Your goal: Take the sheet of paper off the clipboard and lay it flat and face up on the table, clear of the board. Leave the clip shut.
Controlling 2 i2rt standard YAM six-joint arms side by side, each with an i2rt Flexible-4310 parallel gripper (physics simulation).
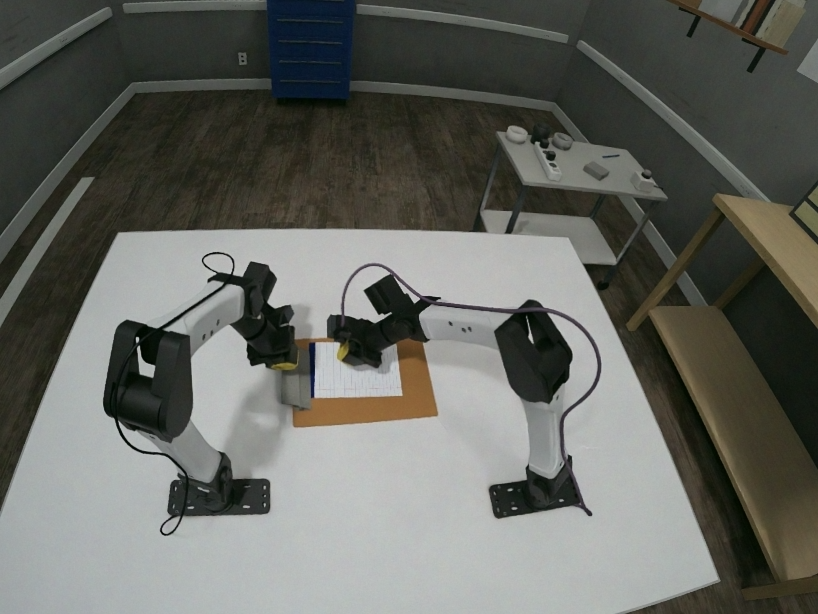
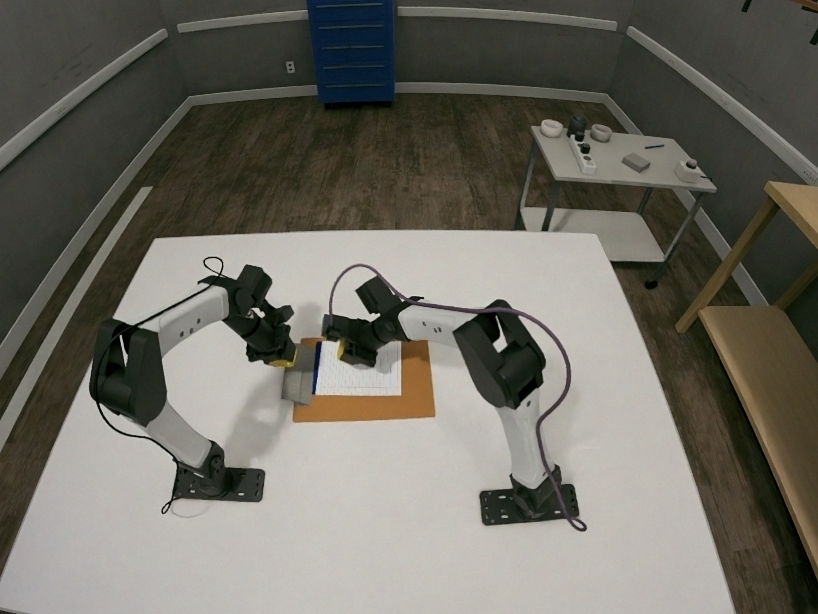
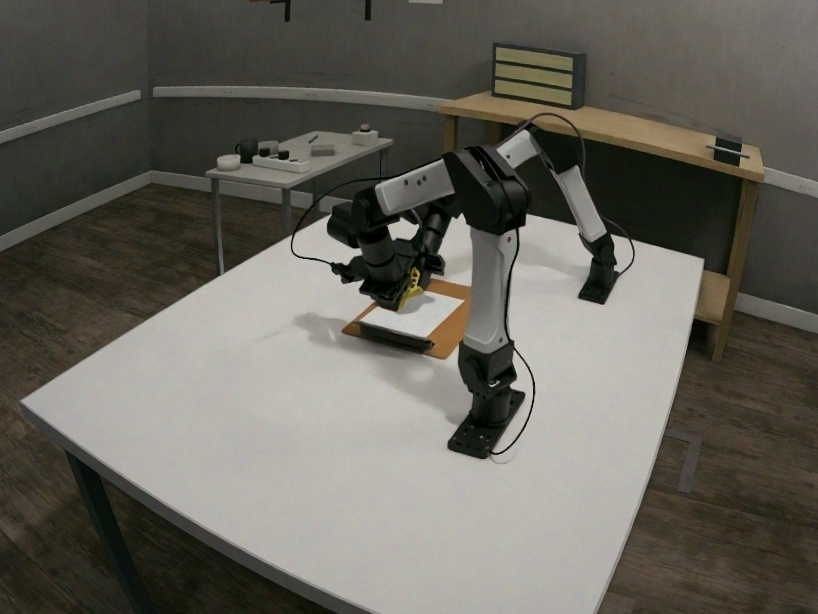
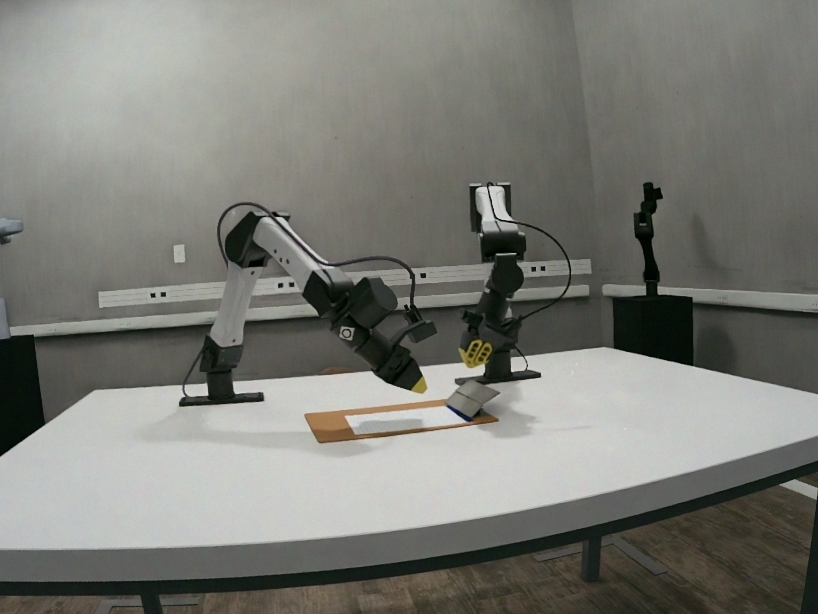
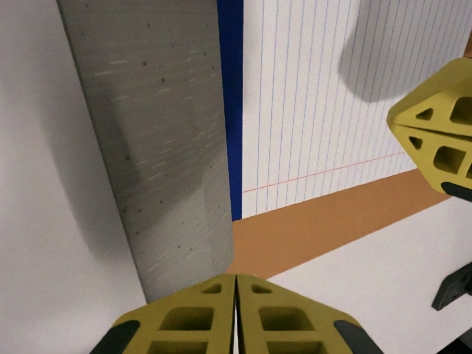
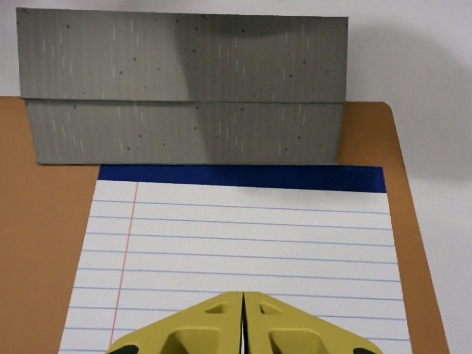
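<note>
The brown clipboard [image 1: 417,376] [image 2: 416,376] [image 4: 323,426] [image 6: 40,225] lies flat on the table. The ruled sheet [image 1: 370,384] [image 2: 360,383] [image 3: 412,320] [image 5: 300,100] [image 6: 250,240] lies face up on it, its blue top edge at the shut grey clip [image 1: 295,389] [image 4: 470,396] [image 5: 160,150] [image 6: 185,100]. My left gripper [image 1: 285,364] [image 2: 282,361] [image 4: 472,361] [image 5: 236,286] is shut and empty, above the clip's outer side. My right gripper [image 1: 343,351] [image 4: 420,385] [image 5: 388,118] [image 6: 242,305] is shut and empty, a little above the sheet.
The two grippers are close together above the board. The left arm's base [image 1: 219,497] [image 2: 218,484] and the right arm's base [image 1: 535,497] [image 2: 528,505] are fixed on the white table [image 1: 396,528] [image 3: 264,475]. A grey cart [image 1: 568,165] stands beyond the table.
</note>
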